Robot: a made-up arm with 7 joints.
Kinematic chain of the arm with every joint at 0, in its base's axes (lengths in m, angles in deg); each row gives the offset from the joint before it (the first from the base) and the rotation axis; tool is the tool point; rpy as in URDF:
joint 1: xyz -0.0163 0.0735 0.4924 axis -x
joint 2: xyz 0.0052 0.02 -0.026 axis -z
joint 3: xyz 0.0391 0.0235 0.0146 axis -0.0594 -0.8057 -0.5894
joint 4: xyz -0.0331 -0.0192 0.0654 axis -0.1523 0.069 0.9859
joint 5: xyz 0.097 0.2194 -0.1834 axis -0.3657 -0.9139 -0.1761
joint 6: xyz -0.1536 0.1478 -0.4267 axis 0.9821 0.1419 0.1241
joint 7: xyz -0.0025 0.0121 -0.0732 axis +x
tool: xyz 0.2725 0.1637 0.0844 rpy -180 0 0
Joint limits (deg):
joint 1: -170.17..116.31
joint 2: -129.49..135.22
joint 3: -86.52..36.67
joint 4: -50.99..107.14
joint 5: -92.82..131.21
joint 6: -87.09..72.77
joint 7: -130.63..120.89
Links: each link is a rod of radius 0.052 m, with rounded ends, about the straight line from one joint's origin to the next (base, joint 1, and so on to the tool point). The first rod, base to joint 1, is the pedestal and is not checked.
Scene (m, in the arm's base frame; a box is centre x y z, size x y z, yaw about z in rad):
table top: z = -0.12
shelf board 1: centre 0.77 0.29 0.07 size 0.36 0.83 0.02 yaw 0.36
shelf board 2: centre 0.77 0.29 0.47 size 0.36 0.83 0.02 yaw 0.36
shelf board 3: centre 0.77 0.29 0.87 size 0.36 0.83 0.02 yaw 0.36
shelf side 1: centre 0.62 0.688 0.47 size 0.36 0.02 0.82 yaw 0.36
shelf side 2: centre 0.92 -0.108 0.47 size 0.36 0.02 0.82 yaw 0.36
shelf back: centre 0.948 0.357 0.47 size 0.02 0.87 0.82 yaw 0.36
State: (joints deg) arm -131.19 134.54 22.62 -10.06 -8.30 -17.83 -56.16
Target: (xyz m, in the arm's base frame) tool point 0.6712 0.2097 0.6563
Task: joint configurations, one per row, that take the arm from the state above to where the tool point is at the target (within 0.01 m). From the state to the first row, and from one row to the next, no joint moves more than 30 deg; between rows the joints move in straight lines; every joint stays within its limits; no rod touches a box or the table.
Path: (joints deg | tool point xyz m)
1: -142.98 111.69 -0.37 -23.70 1.90 -6.08 -71.75 | 0.1913 0.9421 0.7536
2: -154.76 88.84 -23.36 -37.35 12.10 5.66 -87.34 | 0.3253 0.6670 1.1409
3: -166.55 65.99 -46.35 -50.99 22.30 17.41 -102.93 | 0.2196 0.2764 1.3868
4: -158.18 83.30 -41.02 -41.54 -6.48 -8.72 -105.40 | 0.3374 0.1806 1.3215
5: -149.81 100.61 -35.69 -32.08 -35.26 -34.84 -107.88 | 0.4664 0.1294 1.1392
6: -141.44 117.91 -30.36 -22.63 -64.04 -60.97 -110.35 | 0.5076 0.1157 0.8935
7: -133.08 135.22 -25.03 -13.17 -92.82 -87.09 -112.83 | 0.4386 0.1221 0.6563
8: -134.09 132.34 -22.38 -7.88 -84.63 -61.27 -85.45 | 0.6188 0.0713 0.7213
9: -135.10 129.47 -19.73 -2.58 -76.44 -35.46 -58.07 | 0.7435 0.0893 0.7089
10: -136.11 126.59 -17.08 2.71 -68.26 -9.64 -30.69 | 0.7601 0.1491 0.6666
11: -137.12 123.71 -14.43 8.01 -60.07 16.17 -3.30 | 0.6712 0.2096 0.6564

